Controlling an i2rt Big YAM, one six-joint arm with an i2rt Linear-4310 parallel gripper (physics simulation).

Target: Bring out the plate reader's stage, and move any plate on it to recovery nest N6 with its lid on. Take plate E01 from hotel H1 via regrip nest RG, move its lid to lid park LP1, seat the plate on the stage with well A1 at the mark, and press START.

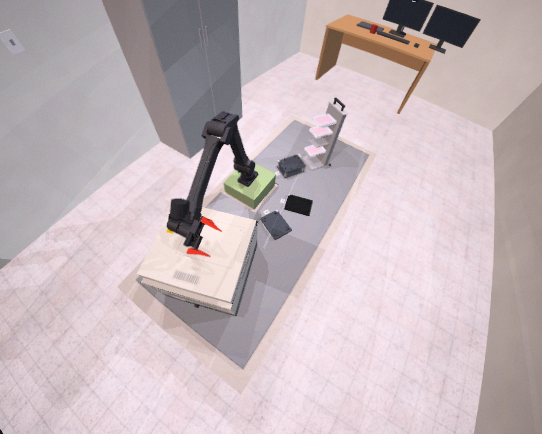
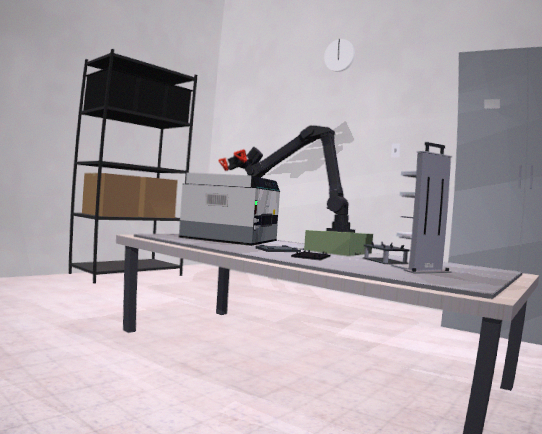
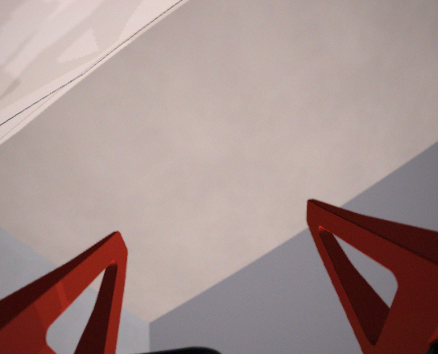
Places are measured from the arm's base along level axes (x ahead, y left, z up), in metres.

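Pixels of known places: gripper, fingertip midpoint: [image 1: 215, 243] [image 2: 226, 157] [image 3: 214, 226]; arm's base, link origin: [image 1: 248, 177] [image 2: 340, 231].
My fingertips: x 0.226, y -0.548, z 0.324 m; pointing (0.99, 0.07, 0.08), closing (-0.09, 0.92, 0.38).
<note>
Ahead of a thing's pixels: the offset from my fingertips to its top centre. "*": to the spot under its first point. Level surfaces: height alone.
My gripper [image 1: 215, 243] [image 2: 232, 160] [image 3: 214, 226] is open and empty, above the plate reader's top. The cream and grey plate reader {0.088 m back, 0.010 m right, 0.090 m down} [image 1: 220, 270] [image 2: 215, 212] stands at one end of the table, a green light on its front. A dark part {* 0.139 m back, 0.174 m left, 0.296 m down} [image 2: 266, 219] shows on that front; whether it is the stage, and whether a plate is there, I cannot tell. The grey hotel tower [image 1: 336, 131] [image 2: 432, 215] holds several pink-topped plates {0.038 m ahead, 0.992 m left, 0.129 m down} [image 1: 320, 131]. A dark raised stand [image 1: 291, 165] [image 2: 386, 247] is beside it. Nest, park and plate labels are unreadable.
The arm's green base block [image 1: 240, 192] [image 2: 330, 242] stands between the reader and the stand. A flat dark grey pad {* 0.071 m ahead, 0.392 m left, 0.404 m down} [image 1: 276, 224] [image 2: 277, 248] and a black pad {* 0.124 m ahead, 0.586 m left, 0.405 m down} [image 1: 298, 205] [image 2: 311, 255] lie on the mat {0.415 m down} [image 1: 280, 277]. A tall cabinet [image 1: 185, 55] [image 2: 487, 165] is behind.
</note>
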